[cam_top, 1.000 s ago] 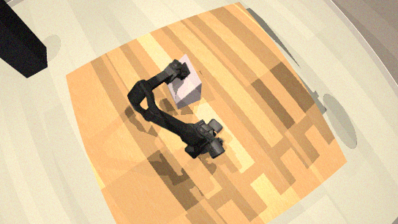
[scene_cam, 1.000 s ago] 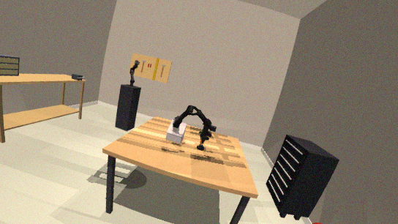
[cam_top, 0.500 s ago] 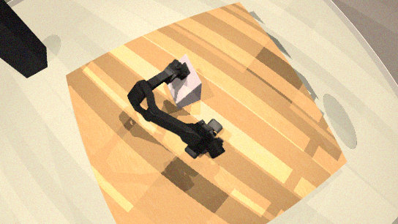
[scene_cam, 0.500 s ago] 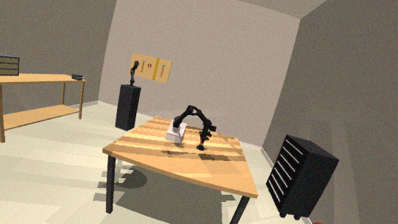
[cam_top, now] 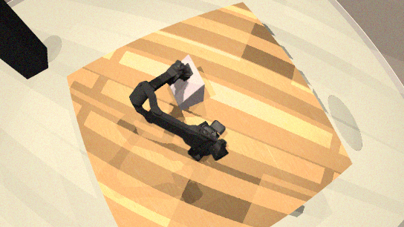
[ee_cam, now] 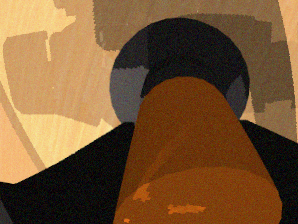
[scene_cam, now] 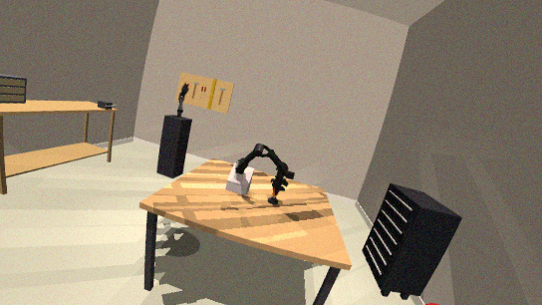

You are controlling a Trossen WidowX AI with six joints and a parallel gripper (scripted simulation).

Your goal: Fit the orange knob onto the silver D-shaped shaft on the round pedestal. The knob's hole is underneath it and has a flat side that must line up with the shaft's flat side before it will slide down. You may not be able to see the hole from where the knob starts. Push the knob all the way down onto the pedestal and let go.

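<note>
Right now the orange knob is 30 mm above my gripper tip. The rest, counted from my gripper tip: dark round pedestal 40 mm below.
</note>
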